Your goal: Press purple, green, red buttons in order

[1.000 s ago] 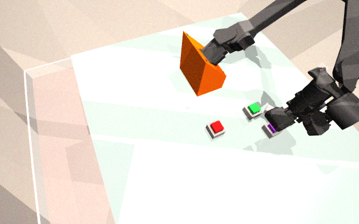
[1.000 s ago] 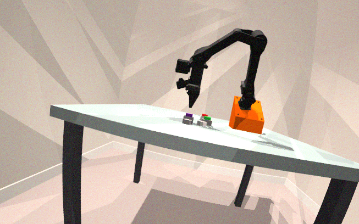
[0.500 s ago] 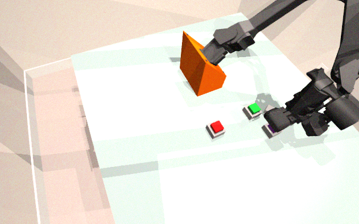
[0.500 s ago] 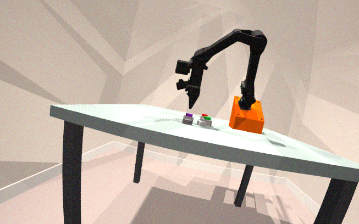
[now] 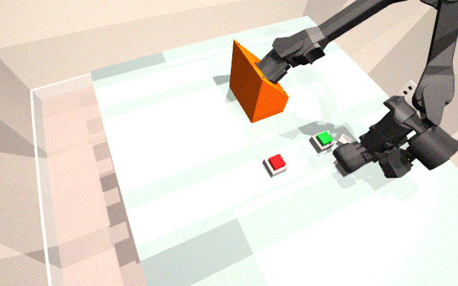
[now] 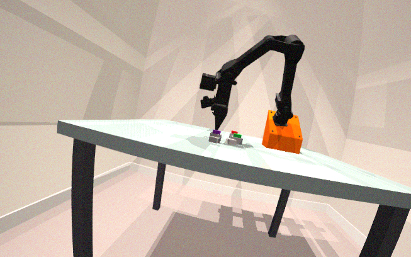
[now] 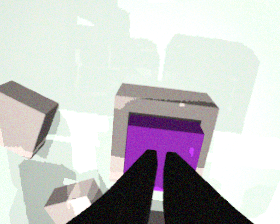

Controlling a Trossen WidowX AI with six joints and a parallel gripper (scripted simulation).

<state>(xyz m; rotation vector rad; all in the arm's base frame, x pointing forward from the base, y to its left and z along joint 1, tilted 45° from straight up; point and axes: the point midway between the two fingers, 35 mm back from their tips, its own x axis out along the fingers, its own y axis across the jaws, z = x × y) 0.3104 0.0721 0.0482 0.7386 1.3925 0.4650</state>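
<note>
Now: gripper tip 1 cm above the purple button. Round my gripper tip: red button: 17 cm to the right, 11 cm behind, 1 cm below; then green button: 9 cm behind, 1 cm to the right, 1 cm below.
</note>
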